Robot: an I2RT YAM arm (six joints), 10 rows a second.
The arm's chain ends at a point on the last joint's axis. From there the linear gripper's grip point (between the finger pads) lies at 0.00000 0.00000 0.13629 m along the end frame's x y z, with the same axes.
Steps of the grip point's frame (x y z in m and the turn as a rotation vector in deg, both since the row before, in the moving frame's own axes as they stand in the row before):
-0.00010 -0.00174 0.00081 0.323 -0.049 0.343
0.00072 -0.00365 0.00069 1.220 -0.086 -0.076
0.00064 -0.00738 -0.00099 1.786 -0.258 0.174
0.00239 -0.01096 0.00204 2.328 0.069 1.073
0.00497 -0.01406 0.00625 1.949 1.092 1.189
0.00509 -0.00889 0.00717 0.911 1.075 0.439
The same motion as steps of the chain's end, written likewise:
0.00001 -0.00097 0.00081 0.323 -0.049 0.343
0.00093 -0.00075 0.00072 1.220 -0.086 -0.076
0.00125 -0.00313 -0.00092 1.786 -0.258 0.174
0.00217 -0.00543 0.00215 2.328 0.069 1.073
0.00233 -0.00945 0.00635 1.949 1.092 1.189
0.00252 -0.00673 0.00721 0.911 1.075 0.439

